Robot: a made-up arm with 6 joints. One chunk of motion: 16 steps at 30 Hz.
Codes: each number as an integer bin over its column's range. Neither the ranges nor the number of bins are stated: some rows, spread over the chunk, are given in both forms.
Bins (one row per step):
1: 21 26 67 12 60 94
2: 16 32 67 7 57 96
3: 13 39 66 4 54 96
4: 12 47 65 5 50 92
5: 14 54 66 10 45 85
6: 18 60 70 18 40 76
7: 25 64 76 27 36 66
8: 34 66 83 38 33 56
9: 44 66 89 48 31 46
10: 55 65 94 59 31 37
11: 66 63 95 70 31 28
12: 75 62 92 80 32 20
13: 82 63 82 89 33 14
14: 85 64 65 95 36 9
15: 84 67 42 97 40 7
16: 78 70 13 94 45 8
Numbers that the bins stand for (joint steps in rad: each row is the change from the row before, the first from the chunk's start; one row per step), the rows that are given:
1: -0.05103 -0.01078 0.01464 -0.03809 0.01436 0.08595
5: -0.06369 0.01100 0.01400 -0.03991 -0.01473 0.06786
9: -0.00944 0.02033 0.02864 -0.00536 -0.04188 -0.01054
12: 0.04661 0.01722 0.03055 0.02373 -0.03994 -0.06280
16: 0.05203 0.02344 -0.01973 0.03645 -0.01473 -0.08692
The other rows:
2: -0.06007 -0.00611 0.01464 -0.04264 0.00855 0.08997
3: -0.06549 -0.00067 0.01400 -0.04536 0.00273 0.08997
4: -0.06730 0.00556 0.01336 -0.04445 -0.00503 0.08193
6: -0.05645 0.01567 0.01655 -0.03264 -0.02442 0.04977
7: -0.04380 0.01878 0.02036 -0.02445 -0.03218 0.02967
8: -0.02753 0.02033 0.02482 -0.01445 -0.03800 0.00957
10: 0.01044 0.01956 0.03182 0.00464 -0.04188 -0.02863
11: 0.03033 0.01800 0.03245 0.01464 -0.04188 -0.04672
13: 0.05926 0.01800 0.02418 0.03191 -0.03800 -0.07486
14: 0.06469 0.01878 0.01336 0.03736 -0.03218 -0.08491
15: 0.06288 0.02111 -0.00127 0.03918 -0.02442 -0.08893

